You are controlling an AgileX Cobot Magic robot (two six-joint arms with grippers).
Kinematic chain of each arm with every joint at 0, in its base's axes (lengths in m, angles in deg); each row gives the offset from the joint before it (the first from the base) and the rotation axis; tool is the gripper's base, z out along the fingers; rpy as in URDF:
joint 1: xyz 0 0 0.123 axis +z
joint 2: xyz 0 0 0 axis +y
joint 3: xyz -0.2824 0 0.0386 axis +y
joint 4: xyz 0.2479 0 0.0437 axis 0.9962 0 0.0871
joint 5: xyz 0 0 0 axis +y
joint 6: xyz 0.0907 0 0.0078 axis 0.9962 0 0.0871
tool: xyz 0 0 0 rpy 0 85 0
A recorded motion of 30 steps. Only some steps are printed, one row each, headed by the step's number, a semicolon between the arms.
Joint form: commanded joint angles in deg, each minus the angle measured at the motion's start. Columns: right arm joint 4, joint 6, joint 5, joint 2, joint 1, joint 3; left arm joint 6, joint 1, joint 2, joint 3, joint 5, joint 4.
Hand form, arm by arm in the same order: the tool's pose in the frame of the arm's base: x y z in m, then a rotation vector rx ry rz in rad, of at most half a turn. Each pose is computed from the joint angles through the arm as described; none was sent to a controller.
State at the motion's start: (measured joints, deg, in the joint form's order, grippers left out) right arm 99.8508 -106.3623 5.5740 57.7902 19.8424 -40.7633; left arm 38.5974 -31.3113 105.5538 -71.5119 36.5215 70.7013
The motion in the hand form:
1: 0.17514 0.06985 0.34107 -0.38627 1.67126 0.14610; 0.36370 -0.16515 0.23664 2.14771 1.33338 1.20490
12: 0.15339 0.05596 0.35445 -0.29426 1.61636 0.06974; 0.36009 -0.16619 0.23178 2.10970 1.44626 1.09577
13: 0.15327 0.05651 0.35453 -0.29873 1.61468 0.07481; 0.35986 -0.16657 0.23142 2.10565 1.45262 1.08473
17: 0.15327 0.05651 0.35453 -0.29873 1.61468 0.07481; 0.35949 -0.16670 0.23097 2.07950 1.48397 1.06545
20: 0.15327 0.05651 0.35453 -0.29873 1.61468 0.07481; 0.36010 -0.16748 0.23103 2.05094 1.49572 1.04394
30: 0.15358 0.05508 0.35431 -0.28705 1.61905 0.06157; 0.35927 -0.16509 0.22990 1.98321 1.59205 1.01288
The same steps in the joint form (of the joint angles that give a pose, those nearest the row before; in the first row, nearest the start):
1: 0.08 -0.17 -11.44 -8.01 4.65 3.16; -1.26 -0.17 -0.91 -0.52 -0.56 -4.22
12: -0.57 0.17 -21.50 -14.04 8.84 3.64; -1.27 -0.17 -0.91 -0.52 -0.56 -10.79
13: -0.57 0.18 -21.14 -14.04 8.84 3.64; -1.27 -0.17 -0.91 -0.52 -0.73 -11.32
17: -0.57 0.18 -21.14 -14.04 8.84 3.64; -2.59 -0.17 -0.91 -0.52 -0.73 -11.96
20: -0.57 0.18 -21.14 -14.04 8.84 3.64; -3.99 -0.06 -0.91 -0.52 -1.67 -12.10
30: -0.58 0.18 -22.07 -14.04 8.84 3.64; -7.58 0.07 -0.91 -0.52 -0.47 -13.43

